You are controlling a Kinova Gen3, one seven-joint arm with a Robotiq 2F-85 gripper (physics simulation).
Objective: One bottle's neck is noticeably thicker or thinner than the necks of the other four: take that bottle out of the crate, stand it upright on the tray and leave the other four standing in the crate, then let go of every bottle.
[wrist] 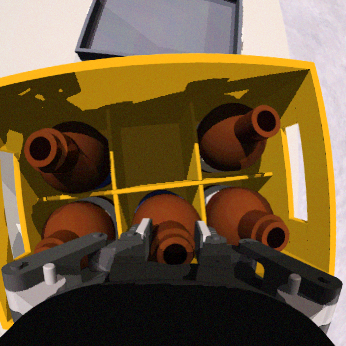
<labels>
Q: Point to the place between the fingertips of my gripper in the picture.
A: At 172, 231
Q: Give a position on an orange-brown bottle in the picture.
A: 232, 136
</labels>
